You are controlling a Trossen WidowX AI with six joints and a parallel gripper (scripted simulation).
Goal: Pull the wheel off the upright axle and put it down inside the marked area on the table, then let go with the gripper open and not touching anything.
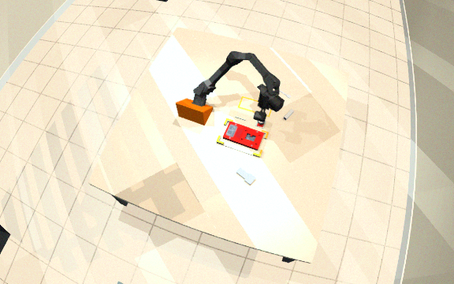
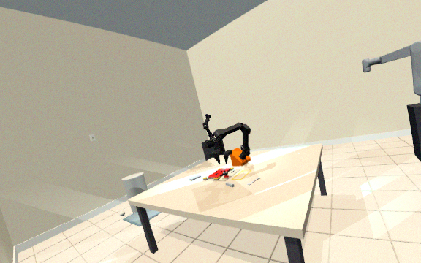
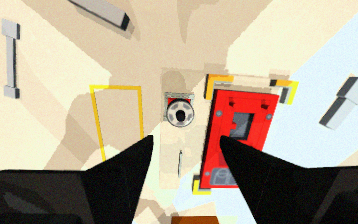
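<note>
My gripper tip is now 70 mm above the wheel. The rest, counted from my gripper tip: thin white bar (270 mm to the left, 110 mm below, 40 mm ahead).
</note>
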